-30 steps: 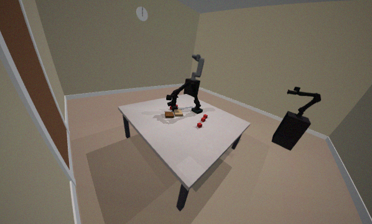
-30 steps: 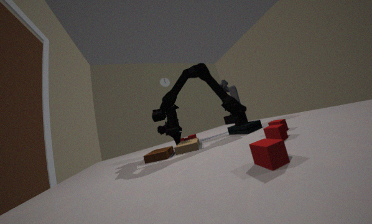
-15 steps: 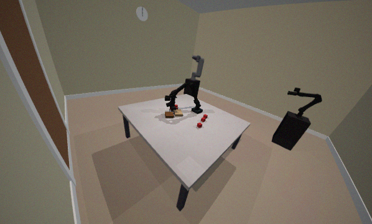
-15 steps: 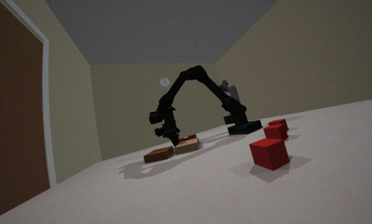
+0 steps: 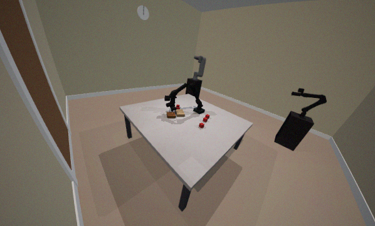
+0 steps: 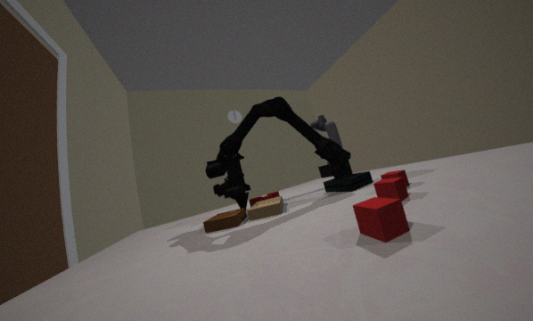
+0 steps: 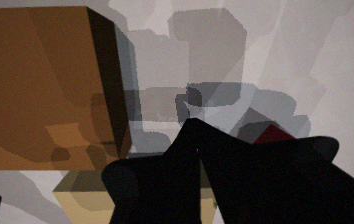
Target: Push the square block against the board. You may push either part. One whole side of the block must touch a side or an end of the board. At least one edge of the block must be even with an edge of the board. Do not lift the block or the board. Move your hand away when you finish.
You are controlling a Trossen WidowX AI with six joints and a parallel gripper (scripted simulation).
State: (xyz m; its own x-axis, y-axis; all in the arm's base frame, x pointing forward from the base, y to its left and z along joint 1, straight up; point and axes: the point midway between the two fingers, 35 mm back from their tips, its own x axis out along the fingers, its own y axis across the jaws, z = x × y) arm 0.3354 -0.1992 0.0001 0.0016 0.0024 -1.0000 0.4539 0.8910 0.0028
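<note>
Right now my gripper tip is 80 mm short of the square block, 70 mm to the right of it and 10 mm below it. Round my gripper tip: board 90 mm to the left, 60 mm behind, 10 mm above.
</note>
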